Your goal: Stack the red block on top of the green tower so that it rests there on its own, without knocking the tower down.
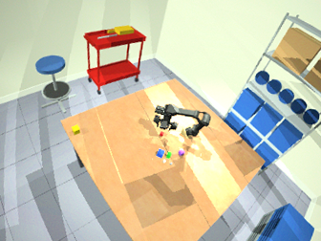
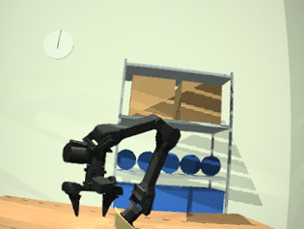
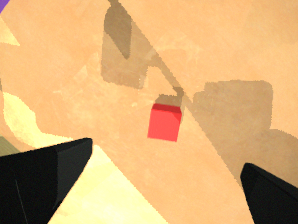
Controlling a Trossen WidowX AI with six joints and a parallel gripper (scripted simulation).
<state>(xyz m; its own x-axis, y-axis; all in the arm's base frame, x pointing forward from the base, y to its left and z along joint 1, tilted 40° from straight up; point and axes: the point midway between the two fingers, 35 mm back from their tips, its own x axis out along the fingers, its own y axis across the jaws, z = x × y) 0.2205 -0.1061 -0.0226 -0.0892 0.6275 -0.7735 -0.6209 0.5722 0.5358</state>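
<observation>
My gripper tip is 60 mm above the red block. Round my gripper tip: blue block: 160 mm to the left, 120 mm ahead, 50 mm below; yellow block: 610 mm ahead, 310 mm to the right, 50 mm below; purple block: 230 mm to the left, 60 mm below, 40 mm behind.
</observation>
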